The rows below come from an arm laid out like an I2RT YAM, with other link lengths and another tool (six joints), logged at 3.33 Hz.
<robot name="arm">
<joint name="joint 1" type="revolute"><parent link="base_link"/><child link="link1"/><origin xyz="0.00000 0.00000 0.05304"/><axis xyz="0 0 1"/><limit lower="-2.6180" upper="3.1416"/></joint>
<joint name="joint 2" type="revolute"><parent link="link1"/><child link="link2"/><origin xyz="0.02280 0.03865 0.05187" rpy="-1.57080 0.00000 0.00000"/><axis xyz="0 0 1"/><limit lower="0.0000" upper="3.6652"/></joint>
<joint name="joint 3" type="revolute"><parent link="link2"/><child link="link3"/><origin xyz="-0.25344 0.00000 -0.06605" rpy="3.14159 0.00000 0.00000"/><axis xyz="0 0 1"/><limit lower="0.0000" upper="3.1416"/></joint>
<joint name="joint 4" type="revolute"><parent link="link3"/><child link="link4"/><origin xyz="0.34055 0.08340 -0.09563"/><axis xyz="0 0 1"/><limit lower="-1.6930" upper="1.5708"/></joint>
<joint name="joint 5" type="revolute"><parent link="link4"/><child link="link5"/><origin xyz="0.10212 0.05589 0.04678" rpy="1.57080 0.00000 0.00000"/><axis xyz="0 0 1"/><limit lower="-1.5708" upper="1.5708"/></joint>
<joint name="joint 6" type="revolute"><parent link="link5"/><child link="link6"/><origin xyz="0.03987 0.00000 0.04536" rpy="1.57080 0.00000 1.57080"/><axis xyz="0 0 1"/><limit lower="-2.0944" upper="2.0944"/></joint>
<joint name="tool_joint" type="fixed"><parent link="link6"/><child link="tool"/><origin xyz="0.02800 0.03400 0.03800" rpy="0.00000 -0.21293 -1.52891"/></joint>
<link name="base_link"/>
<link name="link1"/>
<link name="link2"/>
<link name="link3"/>
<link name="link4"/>
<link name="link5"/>
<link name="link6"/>
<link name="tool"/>
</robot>
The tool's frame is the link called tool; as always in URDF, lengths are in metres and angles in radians.
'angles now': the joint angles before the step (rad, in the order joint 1, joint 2, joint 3, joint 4, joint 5, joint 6). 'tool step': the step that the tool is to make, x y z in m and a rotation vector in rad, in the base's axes. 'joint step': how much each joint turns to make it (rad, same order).
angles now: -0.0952, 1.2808, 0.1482, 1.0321, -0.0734, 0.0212
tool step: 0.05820, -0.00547, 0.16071, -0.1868, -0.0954, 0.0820
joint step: 0.0000, -0.2632, 0.3181, -0.4882, -0.0725, -0.1820
